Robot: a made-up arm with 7 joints. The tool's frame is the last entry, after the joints. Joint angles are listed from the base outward. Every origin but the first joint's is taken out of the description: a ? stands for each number. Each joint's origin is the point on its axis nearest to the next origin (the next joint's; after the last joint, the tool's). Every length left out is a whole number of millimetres.
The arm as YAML. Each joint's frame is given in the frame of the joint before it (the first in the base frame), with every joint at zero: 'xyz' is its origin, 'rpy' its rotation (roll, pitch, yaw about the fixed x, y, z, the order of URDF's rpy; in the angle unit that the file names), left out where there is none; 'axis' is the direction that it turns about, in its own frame. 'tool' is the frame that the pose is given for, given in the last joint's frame.
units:
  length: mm
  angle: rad
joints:
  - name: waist
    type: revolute
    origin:
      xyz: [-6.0, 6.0, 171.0]
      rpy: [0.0, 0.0, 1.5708]
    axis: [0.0, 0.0, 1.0]
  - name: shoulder
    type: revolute
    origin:
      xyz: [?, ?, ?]
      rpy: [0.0, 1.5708, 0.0]
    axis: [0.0, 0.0, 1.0]
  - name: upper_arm
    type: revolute
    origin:
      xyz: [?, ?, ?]
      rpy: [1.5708, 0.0, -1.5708]
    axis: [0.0, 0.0, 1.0]
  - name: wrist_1
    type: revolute
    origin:
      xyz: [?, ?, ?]
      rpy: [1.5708, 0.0, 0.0]
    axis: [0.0, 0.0, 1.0]
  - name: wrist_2
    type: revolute
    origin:
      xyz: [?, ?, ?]
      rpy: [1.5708, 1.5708, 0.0]
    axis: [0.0, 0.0, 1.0]
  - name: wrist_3
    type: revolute
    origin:
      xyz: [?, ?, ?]
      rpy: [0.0, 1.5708, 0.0]
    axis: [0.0, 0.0, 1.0]
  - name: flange
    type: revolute
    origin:
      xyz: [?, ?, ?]
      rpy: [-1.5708, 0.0, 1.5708]
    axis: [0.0, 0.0, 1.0]
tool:
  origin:
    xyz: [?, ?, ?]
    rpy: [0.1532, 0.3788, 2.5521]
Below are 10 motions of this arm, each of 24 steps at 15 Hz.
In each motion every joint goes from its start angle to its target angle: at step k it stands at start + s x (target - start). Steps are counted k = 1, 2, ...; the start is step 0. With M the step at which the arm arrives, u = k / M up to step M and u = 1 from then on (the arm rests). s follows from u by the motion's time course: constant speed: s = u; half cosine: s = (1 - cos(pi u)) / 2; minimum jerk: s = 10 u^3 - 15 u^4 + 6 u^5.
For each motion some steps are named. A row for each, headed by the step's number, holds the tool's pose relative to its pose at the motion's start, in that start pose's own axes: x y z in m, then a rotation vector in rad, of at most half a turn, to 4 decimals.
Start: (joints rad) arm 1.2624 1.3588 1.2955 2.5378 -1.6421 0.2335 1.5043
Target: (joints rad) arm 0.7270 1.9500 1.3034 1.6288 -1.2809 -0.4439 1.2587
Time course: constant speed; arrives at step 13
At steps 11, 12, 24:
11: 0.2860 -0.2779 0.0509 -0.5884 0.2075 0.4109
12: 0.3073 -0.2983 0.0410 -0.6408 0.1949 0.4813
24: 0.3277 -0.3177 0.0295 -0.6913 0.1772 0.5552

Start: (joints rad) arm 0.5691 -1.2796 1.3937 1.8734 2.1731 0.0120 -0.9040
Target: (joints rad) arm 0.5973 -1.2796 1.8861 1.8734 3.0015 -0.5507 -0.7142
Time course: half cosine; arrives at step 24
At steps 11, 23, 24:
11: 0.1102 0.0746 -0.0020 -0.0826 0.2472 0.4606
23: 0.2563 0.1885 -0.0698 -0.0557 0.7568 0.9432
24: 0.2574 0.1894 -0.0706 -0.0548 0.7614 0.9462

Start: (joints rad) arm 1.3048 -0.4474 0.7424 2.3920 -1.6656 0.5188 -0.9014
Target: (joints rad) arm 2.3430 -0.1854 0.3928 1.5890 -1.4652 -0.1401 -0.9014
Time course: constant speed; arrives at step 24
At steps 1, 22, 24:
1: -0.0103 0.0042 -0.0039 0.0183 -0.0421 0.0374
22: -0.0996 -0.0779 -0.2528 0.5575 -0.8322 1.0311
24: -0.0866 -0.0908 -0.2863 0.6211 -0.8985 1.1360

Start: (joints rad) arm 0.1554 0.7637 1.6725 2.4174 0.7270 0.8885 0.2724
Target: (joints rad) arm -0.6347 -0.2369 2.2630 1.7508 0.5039 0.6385 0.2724
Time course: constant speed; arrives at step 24
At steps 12, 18, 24:
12: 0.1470 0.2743 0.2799 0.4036 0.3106 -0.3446
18: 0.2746 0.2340 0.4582 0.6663 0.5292 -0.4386
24: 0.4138 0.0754 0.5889 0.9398 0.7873 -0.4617

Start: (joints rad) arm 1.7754 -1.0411 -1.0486 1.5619 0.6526 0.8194 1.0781
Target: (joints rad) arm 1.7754 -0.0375 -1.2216 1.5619 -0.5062 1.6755 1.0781
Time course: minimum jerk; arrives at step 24
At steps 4, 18, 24:
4: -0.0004 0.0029 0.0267 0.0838 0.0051 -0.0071
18: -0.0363 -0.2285 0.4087 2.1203 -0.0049 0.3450
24: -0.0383 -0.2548 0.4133 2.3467 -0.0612 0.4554

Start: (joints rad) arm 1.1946 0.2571 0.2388 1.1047 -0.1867 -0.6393 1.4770
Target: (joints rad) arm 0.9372 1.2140 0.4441 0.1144 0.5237 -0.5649 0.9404
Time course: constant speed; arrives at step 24
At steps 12, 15, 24:
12: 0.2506 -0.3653 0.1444 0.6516 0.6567 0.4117
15: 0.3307 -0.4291 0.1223 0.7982 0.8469 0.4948
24: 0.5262 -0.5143 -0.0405 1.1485 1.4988 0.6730

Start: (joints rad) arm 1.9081 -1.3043 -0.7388 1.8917 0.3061 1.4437 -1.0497
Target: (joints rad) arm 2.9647 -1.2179 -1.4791 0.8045 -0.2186 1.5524 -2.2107
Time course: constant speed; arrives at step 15
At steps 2, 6, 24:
2: 0.0801 0.0291 0.1528 -0.2122 -0.0317 -0.0923
6: 0.1692 0.1922 0.4191 -0.6372 -0.2543 -0.3180
24: 0.1137 0.7416 0.5604 -1.3097 -1.4749 -0.6522

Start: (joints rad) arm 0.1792 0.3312 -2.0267 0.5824 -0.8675 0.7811 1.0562
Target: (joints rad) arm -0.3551 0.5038 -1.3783 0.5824 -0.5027 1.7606 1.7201
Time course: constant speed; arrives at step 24
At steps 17, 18, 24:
17: 0.0546 0.0486 0.0870 0.2633 0.7753 0.4815
18: 0.0602 0.0515 0.0910 0.2909 0.8169 0.5070
24: 0.0983 0.0678 0.1094 0.4886 1.0500 0.6456

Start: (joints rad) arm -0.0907 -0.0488 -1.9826 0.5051 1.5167 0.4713 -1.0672
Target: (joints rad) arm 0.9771 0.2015 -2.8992 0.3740 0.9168 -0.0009 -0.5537
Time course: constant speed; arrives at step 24
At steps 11, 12, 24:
11: -0.0149 0.0064 -0.0382 0.2896 0.1226 -0.0328
12: -0.0171 0.0083 -0.0429 0.3149 0.1229 -0.0362
24: -0.0430 0.0459 -0.1034 0.5508 0.0085 -0.0791

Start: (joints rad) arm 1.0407 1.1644 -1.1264 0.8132 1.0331 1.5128 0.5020
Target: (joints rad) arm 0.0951 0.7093 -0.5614 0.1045 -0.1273 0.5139 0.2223
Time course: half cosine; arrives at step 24
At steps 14, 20, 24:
14: -0.0336 -0.2239 0.1171 0.4357 0.2562 -0.1511
20: 0.0084 -0.2523 0.1695 0.5600 0.2409 -0.5480
24: 0.0218 -0.2531 0.1787 0.5709 0.2161 -0.6499

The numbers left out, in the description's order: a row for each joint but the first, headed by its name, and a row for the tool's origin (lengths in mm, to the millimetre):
shoulder: 31.0 1.0 0.0
upper_arm: -478.0 20.0 0.0
wrist_1: 73.0 5.0 0.0
wrist_2: 64.0 -367.0 0.0
wrist_3: 8.0 -9.0 0.0
flange: -114.0 143.0 0.0
tool: -27.0 -15.0 0.0

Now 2 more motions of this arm.
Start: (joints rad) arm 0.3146 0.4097 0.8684 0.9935 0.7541 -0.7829 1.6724
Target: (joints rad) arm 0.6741 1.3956 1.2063 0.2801 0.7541 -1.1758 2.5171
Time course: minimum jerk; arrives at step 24
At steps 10, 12, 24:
10: 0.0153 -0.2214 0.0760 0.3437 0.1148 0.3678
12: 0.0326 -0.3137 0.0767 0.5030 0.1372 0.5157
24: 0.0825 -0.5411 -0.0174 1.0352 0.0932 0.9333

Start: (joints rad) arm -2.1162 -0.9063 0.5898 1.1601 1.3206 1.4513 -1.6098
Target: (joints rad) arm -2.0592 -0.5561 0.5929 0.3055 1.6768 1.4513 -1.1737
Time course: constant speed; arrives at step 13
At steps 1, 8, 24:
1: 0.0270 0.0184 0.0170 -0.0500 -0.0267 0.1140
8: 0.1508 0.1988 0.1082 -0.4301 -0.1642 0.9063
24: 0.1688 0.3537 0.1261 -0.7293 -0.1960 1.4627

